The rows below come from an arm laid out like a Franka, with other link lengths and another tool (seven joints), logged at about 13 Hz.
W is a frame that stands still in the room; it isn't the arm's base.
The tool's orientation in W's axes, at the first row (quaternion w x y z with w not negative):
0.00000, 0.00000, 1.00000, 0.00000
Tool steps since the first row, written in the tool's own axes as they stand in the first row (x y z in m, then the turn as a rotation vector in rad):
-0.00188, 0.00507, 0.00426, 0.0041, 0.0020, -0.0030
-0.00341, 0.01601, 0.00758, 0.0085, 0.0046, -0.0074
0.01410, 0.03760, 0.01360, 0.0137, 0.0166, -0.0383
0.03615, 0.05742, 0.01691, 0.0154, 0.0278, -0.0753
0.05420, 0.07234, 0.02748, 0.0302, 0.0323, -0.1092
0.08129, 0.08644, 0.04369, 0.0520, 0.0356, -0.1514
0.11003, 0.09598, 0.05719, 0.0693, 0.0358, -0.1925
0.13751, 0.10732, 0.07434, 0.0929, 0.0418, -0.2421
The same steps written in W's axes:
0.00188, 0.00507, -0.00426, -0.0041, 0.0020, 0.0030
0.00341, 0.01601, -0.00758, -0.0085, 0.0046, 0.0074
-0.01410, 0.03760, -0.01360, -0.0137, 0.0166, 0.0383
-0.03615, 0.05742, -0.01691, -0.0154, 0.0278, 0.0753
-0.05420, 0.07234, -0.02748, -0.0302, 0.0323, 0.1092
-0.08129, 0.08644, -0.04369, -0.0520, 0.0356, 0.1514
-0.11003, 0.09598, -0.05719, -0.0693, 0.0358, 0.1925
-0.13751, 0.10732, -0.07434, -0.0929, 0.0418, 0.2421

